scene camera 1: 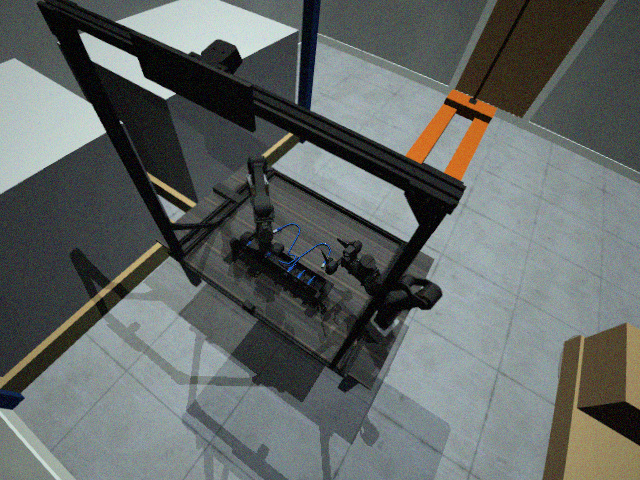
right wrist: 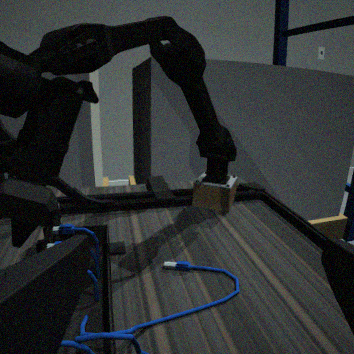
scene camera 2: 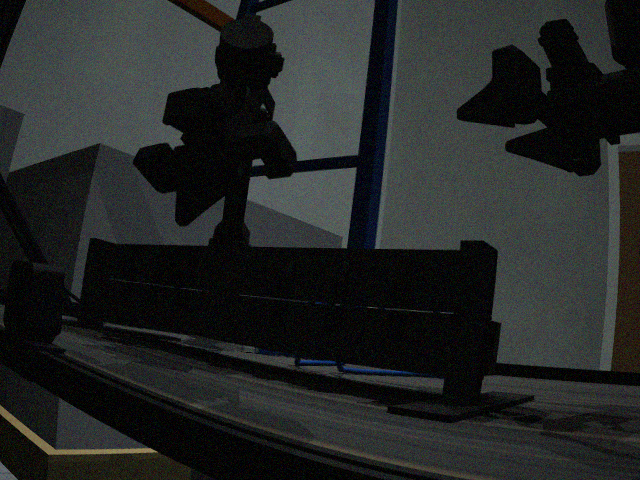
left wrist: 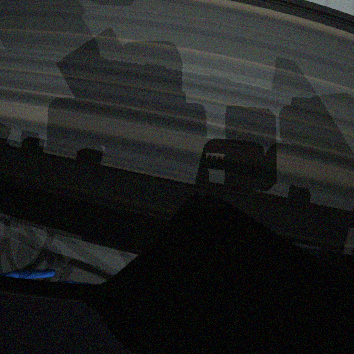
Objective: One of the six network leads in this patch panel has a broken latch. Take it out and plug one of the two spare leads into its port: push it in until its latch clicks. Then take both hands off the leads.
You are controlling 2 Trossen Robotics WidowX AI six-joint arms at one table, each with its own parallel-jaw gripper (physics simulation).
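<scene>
The black patch panel stands across the wooden table. Blue leads are plugged into it. My left gripper is shut on nothing and points down at the panel's left part, right at its top edge. In the left wrist view its dark fingers cover the panel, with one blue lead showing at the lower left. A spare blue lead lies loose on the table with its plug free. My right gripper is open and empty, above the table beyond the panel's right end.
A black frame spans over the table, with posts at its corners. The left arm's base sits on a wooden block at the table's far edge. A black rail borders the table. Another blue lead loops behind the panel.
</scene>
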